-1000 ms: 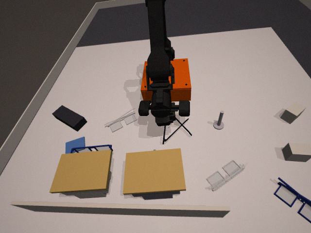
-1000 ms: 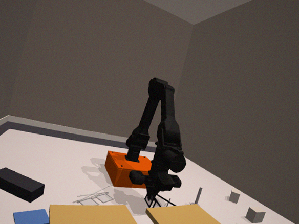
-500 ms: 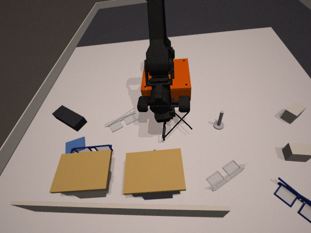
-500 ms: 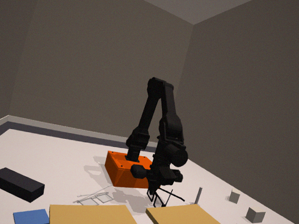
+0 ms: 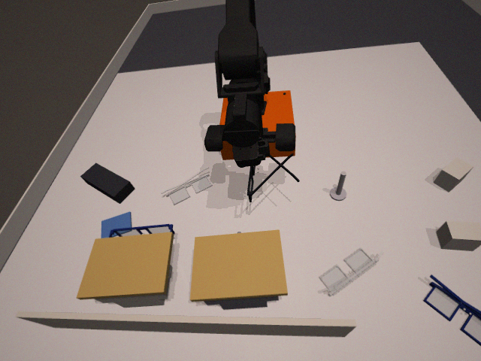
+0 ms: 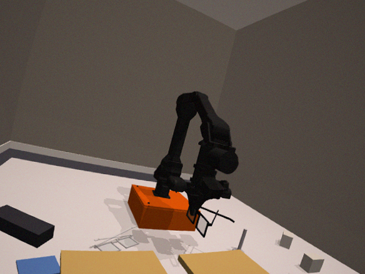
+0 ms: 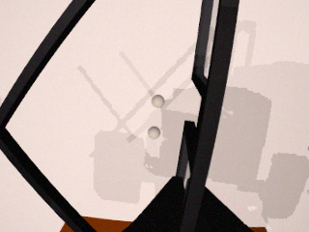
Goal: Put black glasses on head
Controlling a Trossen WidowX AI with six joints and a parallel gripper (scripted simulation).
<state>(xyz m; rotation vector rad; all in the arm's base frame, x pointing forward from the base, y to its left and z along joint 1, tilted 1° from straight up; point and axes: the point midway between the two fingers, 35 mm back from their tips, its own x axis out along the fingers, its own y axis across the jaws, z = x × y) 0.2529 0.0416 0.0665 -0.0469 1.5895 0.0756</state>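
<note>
Now: the grey peg 210 mm to the left of my gripper tip, 90 mm below it and 10 mm behind it. Round my gripper tip: blue tag (360 mm to the right, 150 mm ahead, 110 mm below); low wall (350 mm ahead, 80 mm to the right, 60 mm below); black block (450 mm to the right, 100 mm below, 20 mm ahead).
</note>
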